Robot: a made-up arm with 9 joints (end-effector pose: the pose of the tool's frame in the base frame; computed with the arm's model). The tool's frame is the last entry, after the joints. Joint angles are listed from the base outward.
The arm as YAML. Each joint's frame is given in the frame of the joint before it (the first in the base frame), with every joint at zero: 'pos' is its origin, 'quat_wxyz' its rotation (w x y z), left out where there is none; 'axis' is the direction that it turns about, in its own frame. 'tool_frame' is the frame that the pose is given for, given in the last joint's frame.
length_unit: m
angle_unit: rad
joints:
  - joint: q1
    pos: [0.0, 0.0, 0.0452]
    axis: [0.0, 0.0, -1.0]
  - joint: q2
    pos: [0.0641, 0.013, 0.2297]
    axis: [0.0, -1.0, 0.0]
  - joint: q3
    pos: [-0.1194, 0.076, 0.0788]
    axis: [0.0, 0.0, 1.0]
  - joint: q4
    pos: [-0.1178, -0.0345, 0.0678]
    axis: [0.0, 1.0, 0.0]
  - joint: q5
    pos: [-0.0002, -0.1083, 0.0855]
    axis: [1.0, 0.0, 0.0]
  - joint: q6
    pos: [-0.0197, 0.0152, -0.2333]
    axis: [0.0, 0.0, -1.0]
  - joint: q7
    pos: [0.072, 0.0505, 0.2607]
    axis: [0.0, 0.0, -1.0]
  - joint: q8
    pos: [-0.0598, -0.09, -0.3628]
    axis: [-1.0, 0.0, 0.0]
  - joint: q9
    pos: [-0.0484, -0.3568, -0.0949]
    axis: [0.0, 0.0, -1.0]
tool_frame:
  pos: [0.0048, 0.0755, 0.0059]
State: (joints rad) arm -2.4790 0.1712 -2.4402 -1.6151 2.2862 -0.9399 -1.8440 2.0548 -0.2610
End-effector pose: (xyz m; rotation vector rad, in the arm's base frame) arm -0.2792 -0.3141 0.5205 -0.7301 1.8788 1.2663
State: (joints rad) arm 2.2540 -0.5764 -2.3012 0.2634 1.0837 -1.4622 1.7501 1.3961 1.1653
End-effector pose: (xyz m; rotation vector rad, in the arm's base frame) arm 0.2651 -0.3412 0.4395 -0.2234 -0.6936 0.3109
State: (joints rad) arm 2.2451 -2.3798 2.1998 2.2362 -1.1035 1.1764 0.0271 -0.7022 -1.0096
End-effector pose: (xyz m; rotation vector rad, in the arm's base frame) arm 0.2746 -0.2682 -0.4165 0.5875 -0.8866 1.2677
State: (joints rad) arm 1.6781 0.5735 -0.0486 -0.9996 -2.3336 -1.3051 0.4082 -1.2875 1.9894
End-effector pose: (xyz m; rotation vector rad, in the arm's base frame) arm -0.4588 0.8941 0.2644 0.4560 0.6423 1.6306
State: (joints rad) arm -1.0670 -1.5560 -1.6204 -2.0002 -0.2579 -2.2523 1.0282 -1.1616 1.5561
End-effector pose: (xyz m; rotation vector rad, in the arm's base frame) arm 0.4831 0.2706 0.7830 -1.2798 -0.5682 0.0146
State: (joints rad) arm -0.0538 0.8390 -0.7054 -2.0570 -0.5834 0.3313 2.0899 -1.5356 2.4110
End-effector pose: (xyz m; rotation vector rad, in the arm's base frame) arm -0.3944 -0.5339 0.5012 -1.5532 0.0857 -2.3603
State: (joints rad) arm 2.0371 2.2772 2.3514 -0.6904 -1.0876 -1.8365 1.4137 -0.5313 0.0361
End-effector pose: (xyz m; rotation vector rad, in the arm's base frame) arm 0.6016 0.1305 0.5983 -2.1305 1.1459 0.9867
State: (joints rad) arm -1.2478 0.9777 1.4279 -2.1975 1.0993 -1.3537 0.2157 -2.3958 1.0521
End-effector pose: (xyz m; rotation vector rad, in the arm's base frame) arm -0.2170 -0.0844 -0.1487 1.5193 0.9185 -1.6310
